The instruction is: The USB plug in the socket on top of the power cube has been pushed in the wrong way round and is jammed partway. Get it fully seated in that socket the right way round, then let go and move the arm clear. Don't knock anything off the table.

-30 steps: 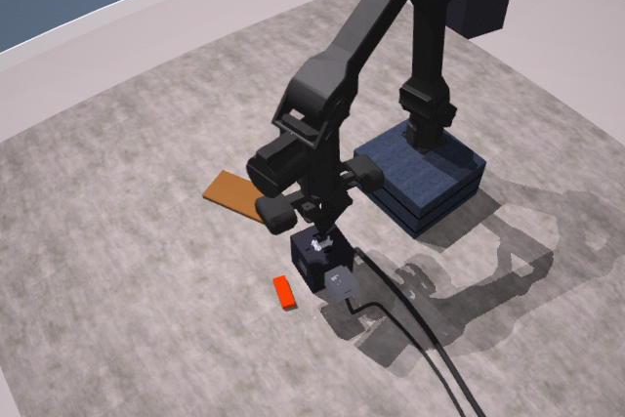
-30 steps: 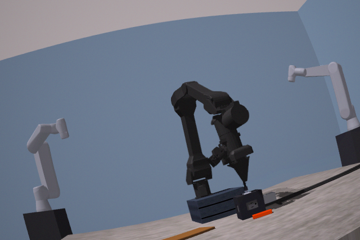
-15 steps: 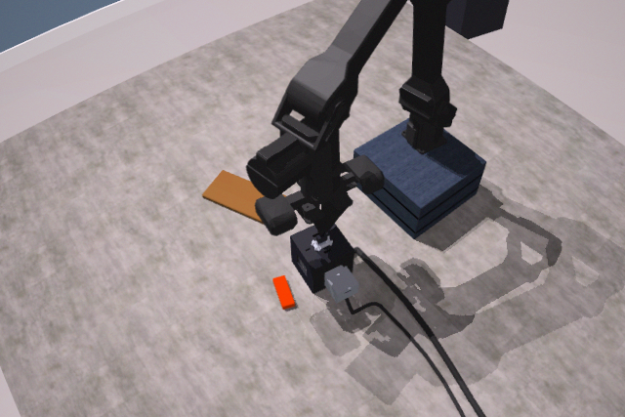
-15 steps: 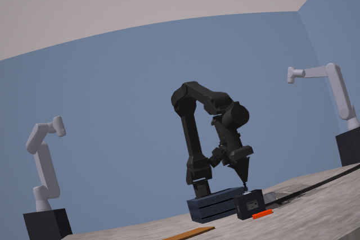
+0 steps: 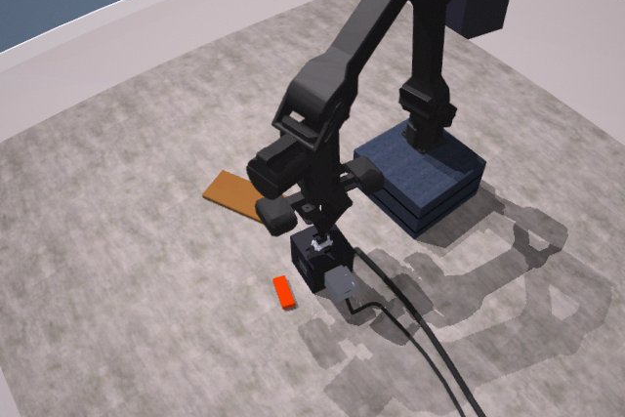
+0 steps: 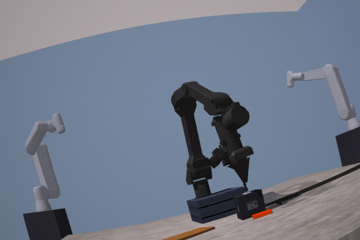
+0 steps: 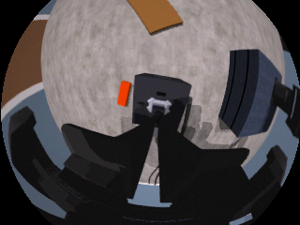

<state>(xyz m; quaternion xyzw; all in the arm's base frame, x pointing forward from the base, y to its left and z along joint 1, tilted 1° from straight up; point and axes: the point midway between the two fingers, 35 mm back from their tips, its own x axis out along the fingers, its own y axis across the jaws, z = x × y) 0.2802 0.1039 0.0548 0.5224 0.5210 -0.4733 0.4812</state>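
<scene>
My gripper tip is 2 cm above the USB plug. Also, from my gripper tip: orange block (8 cm ahead, 1 cm to the left, 10 cm below); flat board (5 cm ahead, 21 cm to the right, 11 cm below).
</scene>
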